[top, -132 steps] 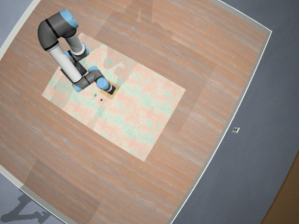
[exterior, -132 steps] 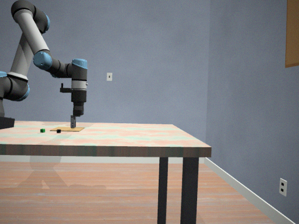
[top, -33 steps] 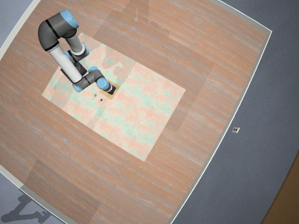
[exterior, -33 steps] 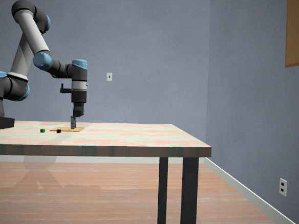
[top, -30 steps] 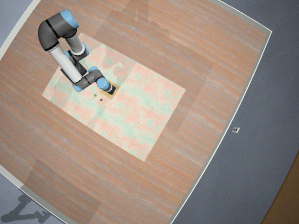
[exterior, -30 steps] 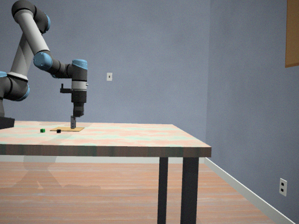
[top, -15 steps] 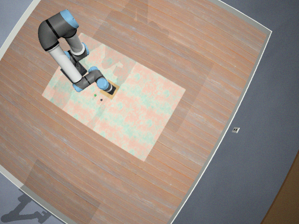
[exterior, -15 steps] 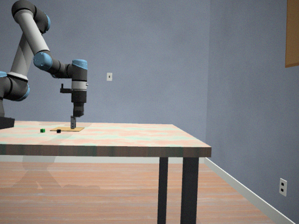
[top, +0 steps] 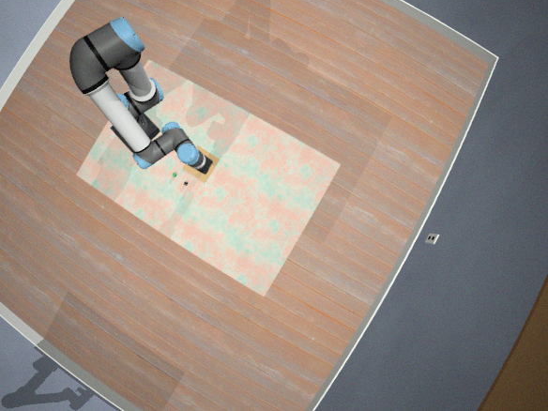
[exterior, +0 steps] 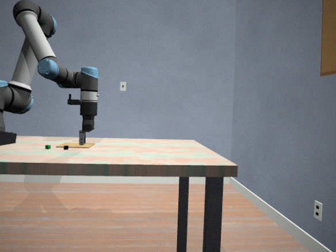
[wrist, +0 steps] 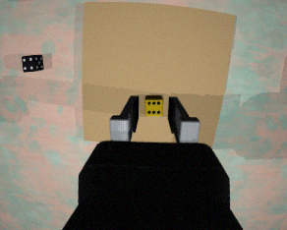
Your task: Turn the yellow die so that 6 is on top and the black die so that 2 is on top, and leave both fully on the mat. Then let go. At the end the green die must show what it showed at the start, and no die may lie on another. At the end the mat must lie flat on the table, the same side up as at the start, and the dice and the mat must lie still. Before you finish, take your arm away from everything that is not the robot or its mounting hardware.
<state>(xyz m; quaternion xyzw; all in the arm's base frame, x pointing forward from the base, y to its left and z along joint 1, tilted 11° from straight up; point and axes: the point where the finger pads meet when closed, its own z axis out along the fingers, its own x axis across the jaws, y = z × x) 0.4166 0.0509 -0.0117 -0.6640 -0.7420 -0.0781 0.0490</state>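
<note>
The yellow die is 10 mm below my hand. Round my hand: black die (30 mm behind, 130 mm to the right, 20 mm below); then tan mat (20 mm behind, 20 mm below); then green die (110 mm behind, 130 mm to the right, 20 mm below).
</note>
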